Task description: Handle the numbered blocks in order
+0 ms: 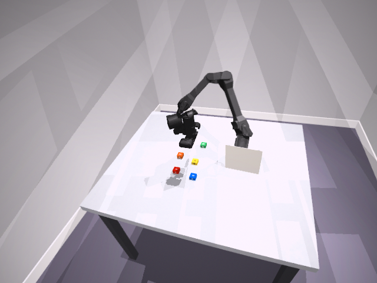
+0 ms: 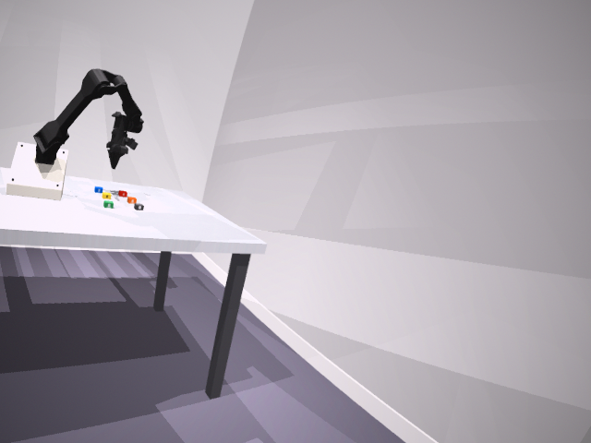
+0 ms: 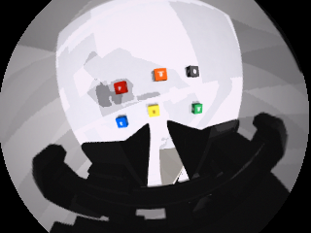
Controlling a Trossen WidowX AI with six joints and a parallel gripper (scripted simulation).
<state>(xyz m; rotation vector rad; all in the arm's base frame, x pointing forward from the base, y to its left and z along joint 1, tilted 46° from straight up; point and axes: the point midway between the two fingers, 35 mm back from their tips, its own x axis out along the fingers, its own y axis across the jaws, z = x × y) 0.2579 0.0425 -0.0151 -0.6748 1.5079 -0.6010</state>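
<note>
The green block lies 150 mm to the right of my gripper tip, 110 mm below it and 10 mm behind it. From my gripper tip the other things lie so: yellow block (110 mm below, 10 mm behind); then red block (110 mm below, 90 mm to the left, 70 mm ahead); then orange block (110 mm below, 90 mm ahead, 30 mm to the right).
</note>
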